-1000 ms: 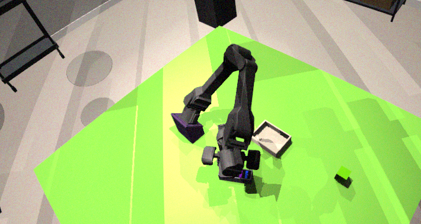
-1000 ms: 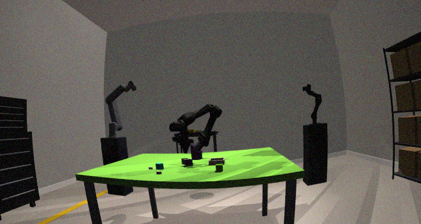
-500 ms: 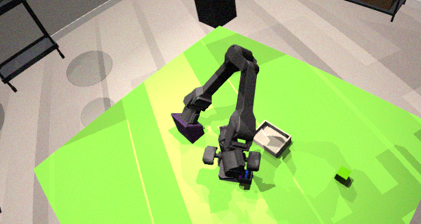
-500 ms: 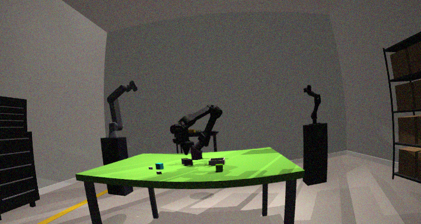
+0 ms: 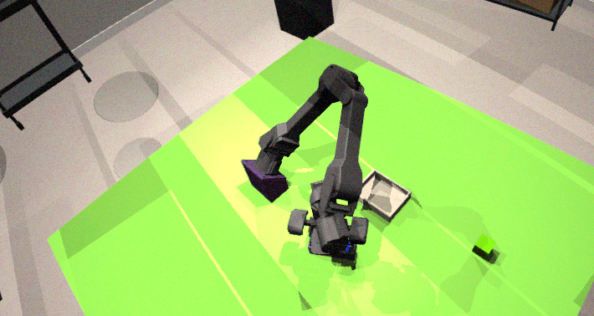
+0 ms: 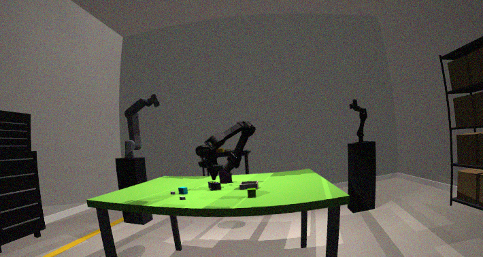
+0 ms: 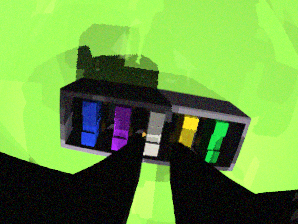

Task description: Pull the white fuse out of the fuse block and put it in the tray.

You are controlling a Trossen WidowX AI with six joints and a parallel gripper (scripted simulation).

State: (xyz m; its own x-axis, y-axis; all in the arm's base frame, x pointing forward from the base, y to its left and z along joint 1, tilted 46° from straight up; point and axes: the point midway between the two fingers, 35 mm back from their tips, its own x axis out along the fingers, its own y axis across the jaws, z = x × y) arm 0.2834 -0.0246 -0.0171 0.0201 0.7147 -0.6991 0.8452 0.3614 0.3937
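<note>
Right now the white fuse is 30 mm below my gripper tip. From my gripper tip the other things lie so: yellow fuse: 20 mm behind, 10 mm to the right, 30 mm below; purple fuse: 20 mm ahead, 10 mm to the left, 30 mm below; green fuse: 30 mm behind, 20 mm to the right, 30 mm below.
</note>
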